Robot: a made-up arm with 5 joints.
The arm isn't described. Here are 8 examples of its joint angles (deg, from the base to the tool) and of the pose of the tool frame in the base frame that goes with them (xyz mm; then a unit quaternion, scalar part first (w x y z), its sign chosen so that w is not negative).
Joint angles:
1: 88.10 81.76 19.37 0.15 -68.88
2: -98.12 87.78 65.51 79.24 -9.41
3: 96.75 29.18 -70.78 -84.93 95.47
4: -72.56 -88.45 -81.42 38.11 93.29
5: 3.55 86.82 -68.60 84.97 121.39
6: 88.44 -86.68 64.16 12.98 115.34
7: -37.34 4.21 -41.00 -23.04 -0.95
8: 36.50 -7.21 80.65 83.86 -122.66
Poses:
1: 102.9 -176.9 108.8 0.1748 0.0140 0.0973 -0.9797
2: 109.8 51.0 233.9 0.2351 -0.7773 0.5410 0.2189
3: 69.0 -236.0 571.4 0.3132 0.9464 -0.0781 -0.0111
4: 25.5 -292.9 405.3 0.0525 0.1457 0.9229 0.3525
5: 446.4 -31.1 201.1 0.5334 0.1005 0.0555 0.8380
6: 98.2 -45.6 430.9 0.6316 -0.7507 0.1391 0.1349
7: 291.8 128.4 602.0 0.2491 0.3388 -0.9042 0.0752
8: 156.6 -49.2 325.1 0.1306 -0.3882 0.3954 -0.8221
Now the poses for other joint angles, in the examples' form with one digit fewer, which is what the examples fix.
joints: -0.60 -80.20 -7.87 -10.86 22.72
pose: -21 -11 567 0.077 0.167 0.983 0.014
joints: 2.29 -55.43 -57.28 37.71 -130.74
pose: -25 -5 612 0.049 0.903 -0.409 -0.121
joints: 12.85 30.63 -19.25 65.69 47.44
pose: 410 -79 373 0.956 -0.054 -0.099 0.272
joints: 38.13 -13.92 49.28 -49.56 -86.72
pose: 257 -130 410 0.271 0.342 -0.711 -0.551
